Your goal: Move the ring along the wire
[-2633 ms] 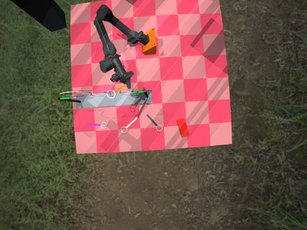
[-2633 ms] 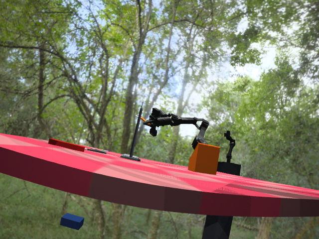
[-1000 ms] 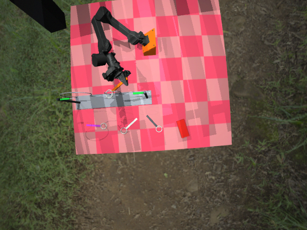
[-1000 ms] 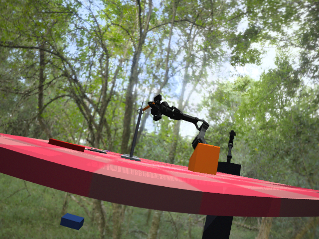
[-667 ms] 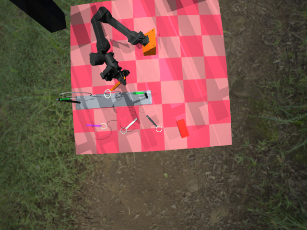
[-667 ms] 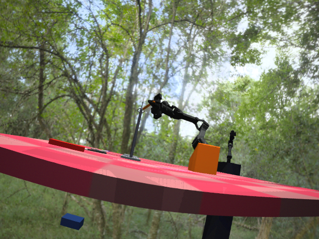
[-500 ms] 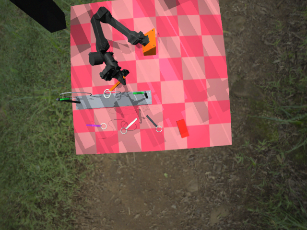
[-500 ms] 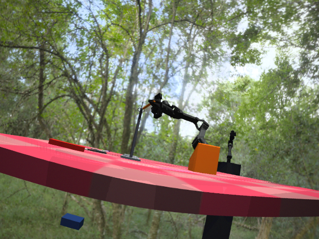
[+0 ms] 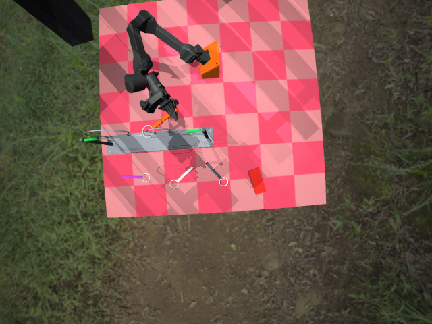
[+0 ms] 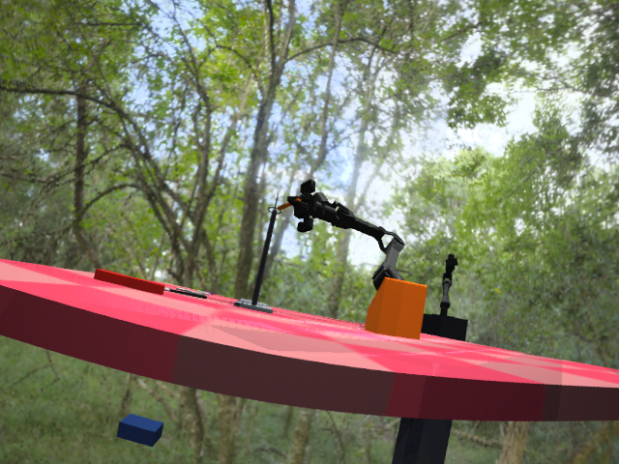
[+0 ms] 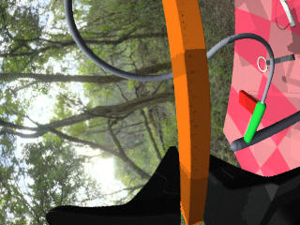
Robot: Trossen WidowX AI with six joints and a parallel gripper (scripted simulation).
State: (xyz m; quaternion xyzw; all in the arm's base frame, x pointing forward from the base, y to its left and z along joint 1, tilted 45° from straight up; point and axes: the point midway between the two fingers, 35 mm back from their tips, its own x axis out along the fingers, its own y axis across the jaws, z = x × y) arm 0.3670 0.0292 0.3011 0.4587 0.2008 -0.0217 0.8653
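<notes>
My gripper tip is now 90 mm to the left of the ring with orange handle and 10 mm above it. From my gripper tip the other things lie so: blue block: 850 mm below, 310 mm ahead, 80 mm to the right; red block: 370 mm below, 350 mm ahead, 310 mm to the left.
</notes>
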